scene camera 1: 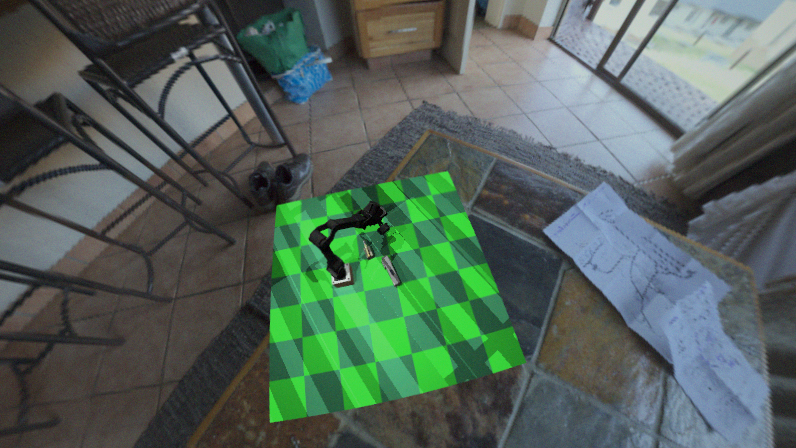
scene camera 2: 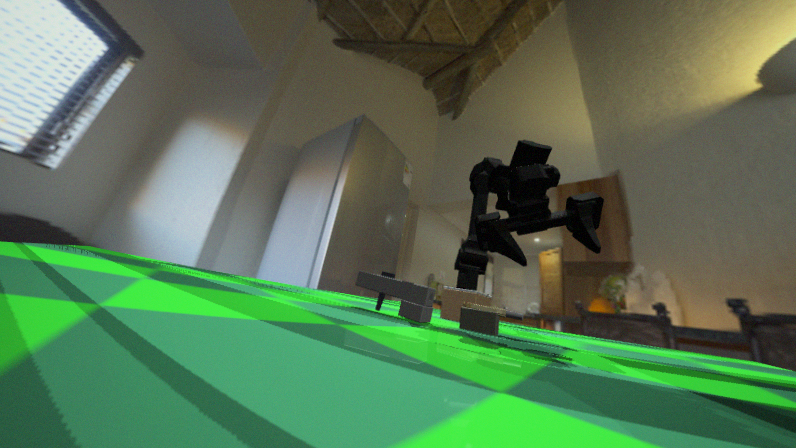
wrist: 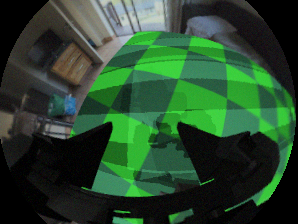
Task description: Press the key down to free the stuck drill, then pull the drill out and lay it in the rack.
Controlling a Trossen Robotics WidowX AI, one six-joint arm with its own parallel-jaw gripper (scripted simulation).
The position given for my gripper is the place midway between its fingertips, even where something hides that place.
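Note:
Here I see a long grey holder [scene camera 2: 417, 301]. I also see my gripper [scene camera 2: 561, 257], which is open and holds nothing, and the wrist view shows me the gripper [wrist: 145, 125] as well.

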